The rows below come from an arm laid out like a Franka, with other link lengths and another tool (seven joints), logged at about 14 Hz.
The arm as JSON. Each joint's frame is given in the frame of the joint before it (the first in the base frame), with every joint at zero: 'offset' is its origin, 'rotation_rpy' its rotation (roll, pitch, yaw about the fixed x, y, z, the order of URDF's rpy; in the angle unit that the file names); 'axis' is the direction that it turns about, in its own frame. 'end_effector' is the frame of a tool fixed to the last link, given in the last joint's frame.
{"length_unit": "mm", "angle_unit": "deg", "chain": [
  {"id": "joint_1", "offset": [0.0, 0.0, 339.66], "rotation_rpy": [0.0, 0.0, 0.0], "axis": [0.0, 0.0, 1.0]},
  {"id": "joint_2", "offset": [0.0, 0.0, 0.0], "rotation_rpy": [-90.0, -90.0, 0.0], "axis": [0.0, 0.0, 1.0]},
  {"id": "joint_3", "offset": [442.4, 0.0, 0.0], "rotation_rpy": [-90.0, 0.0, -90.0], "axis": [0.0, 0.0, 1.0]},
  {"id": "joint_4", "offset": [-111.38, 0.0, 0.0], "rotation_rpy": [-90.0, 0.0, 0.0], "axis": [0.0, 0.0, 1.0]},
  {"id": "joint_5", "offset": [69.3, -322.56, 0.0], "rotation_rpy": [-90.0, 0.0, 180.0], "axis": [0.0, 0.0, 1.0]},
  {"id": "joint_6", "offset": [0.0, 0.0, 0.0], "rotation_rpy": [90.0, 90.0, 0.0], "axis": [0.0, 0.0, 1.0]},
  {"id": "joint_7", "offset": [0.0, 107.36, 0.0], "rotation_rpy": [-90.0, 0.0, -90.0], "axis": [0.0, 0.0, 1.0]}
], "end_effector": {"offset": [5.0, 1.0, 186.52], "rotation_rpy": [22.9, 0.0, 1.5]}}
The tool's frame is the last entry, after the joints.
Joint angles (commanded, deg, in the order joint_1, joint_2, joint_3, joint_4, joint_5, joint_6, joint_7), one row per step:
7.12 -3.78 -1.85 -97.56 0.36 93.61 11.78
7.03 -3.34 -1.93 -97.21 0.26 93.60 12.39
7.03 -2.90 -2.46 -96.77 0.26 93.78 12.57
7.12 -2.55 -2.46 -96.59 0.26 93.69 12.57
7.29 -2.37 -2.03 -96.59 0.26 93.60 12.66
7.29 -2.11 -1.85 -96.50 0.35 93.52 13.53
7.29 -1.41 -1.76 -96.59 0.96 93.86 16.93
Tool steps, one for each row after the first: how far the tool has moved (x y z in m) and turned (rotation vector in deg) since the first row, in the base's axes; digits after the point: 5 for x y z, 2 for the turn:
0.00336 -0.00144 -0.00134 -0.12 0.09 -0.77
0.00781 -0.00590 -0.00169 -0.09 -0.08 -1.49
0.00975 -0.00485 -0.00367 -0.13 0.18 -1.39
0.00991 0.00077 -0.00546 -0.19 0.44 -0.88
0.01107 0.00296 -0.00729 -0.15 0.70 -1.58
0.01542 0.00652 -0.01372 0.34 1.25 -4.94

